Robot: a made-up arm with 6 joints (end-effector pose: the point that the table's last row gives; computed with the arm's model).
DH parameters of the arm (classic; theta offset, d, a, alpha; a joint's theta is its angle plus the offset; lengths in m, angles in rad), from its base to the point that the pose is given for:
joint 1: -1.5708 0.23 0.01 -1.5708
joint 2: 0 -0.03 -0.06 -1.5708
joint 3: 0.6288 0 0.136 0
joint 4: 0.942 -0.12 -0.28 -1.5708
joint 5: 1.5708 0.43 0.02 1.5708
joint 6: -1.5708 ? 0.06 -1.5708
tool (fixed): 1.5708 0.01 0 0
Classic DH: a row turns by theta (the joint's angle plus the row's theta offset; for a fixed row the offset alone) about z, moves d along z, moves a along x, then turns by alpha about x.
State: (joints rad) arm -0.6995 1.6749 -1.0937 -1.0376 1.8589 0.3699
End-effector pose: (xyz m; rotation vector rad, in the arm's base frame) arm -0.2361 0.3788 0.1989 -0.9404 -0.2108 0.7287
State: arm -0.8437 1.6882 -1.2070 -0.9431 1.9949 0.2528
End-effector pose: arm -0.1566 0.3773 0.1664 -0.8834 0.0109 0.5617
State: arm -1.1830 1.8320 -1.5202 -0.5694 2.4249 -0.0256
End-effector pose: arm -0.0281 0.3085 0.1331 -0.5231 0.4816 0.0856
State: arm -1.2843 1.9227 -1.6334 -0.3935 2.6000 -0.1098
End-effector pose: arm -0.0198 0.2832 0.1353 -0.3415 0.6007 -0.0562
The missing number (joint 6, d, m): -0.26
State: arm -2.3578 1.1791 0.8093 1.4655 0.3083 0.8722
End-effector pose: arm -0.0968 0.4037 -0.3152 -2.2457 -0.3294 1.4190
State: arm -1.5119 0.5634 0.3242 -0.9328 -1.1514 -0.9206
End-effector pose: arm 0.2495 0.0433 0.8076 0.3760 -1.8518 -0.1914
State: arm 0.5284 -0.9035 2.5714 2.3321 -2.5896 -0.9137
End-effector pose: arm -0.5434 0.1628 0.1348 2.0968 -0.4602 2.2409
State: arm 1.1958 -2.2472 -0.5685 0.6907 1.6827 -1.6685
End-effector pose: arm 0.3751 0.0916 0.0632 0.1204 -0.7110 -0.3922
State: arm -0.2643 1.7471 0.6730 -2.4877 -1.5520 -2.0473
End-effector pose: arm -0.7616 -0.2326 0.3887 -0.4499 0.8685 -1.6448
